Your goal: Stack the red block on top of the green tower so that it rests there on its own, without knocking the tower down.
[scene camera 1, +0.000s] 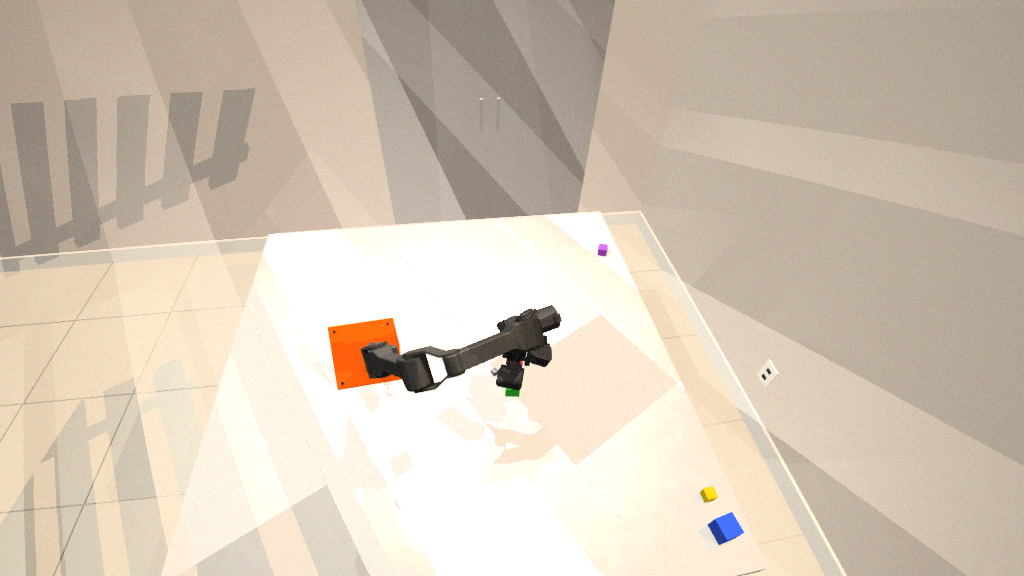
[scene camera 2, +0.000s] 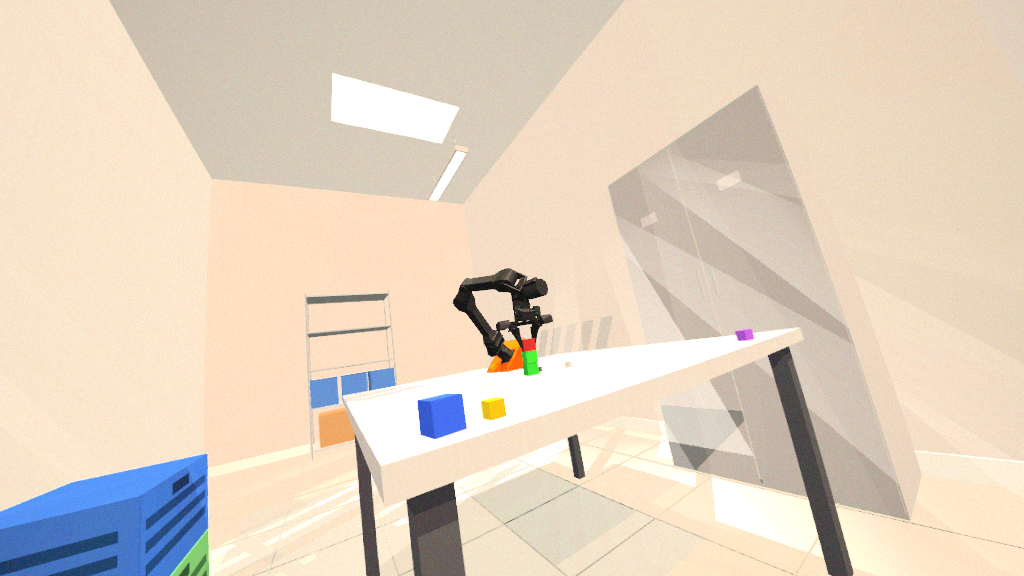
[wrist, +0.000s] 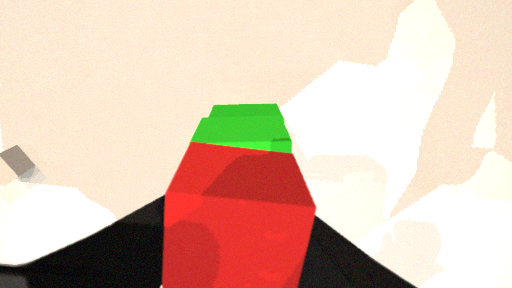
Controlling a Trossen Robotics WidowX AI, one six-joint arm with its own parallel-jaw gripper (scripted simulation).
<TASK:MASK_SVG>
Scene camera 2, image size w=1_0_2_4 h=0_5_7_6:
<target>my gripper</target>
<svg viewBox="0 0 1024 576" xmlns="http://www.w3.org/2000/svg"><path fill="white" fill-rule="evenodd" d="M529 301L513 303L515 321L505 320L499 321L496 324L497 331L509 329L508 332L513 334L521 349L523 349L523 343L518 326L532 324L532 327L530 327L531 337L534 338L536 346L539 328L543 324L553 322L550 314L541 315L540 306L530 308Z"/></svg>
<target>blue cube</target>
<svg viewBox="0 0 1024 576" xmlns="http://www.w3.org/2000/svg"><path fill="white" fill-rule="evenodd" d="M462 393L444 393L417 400L420 434L437 439L467 429Z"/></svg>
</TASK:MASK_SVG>
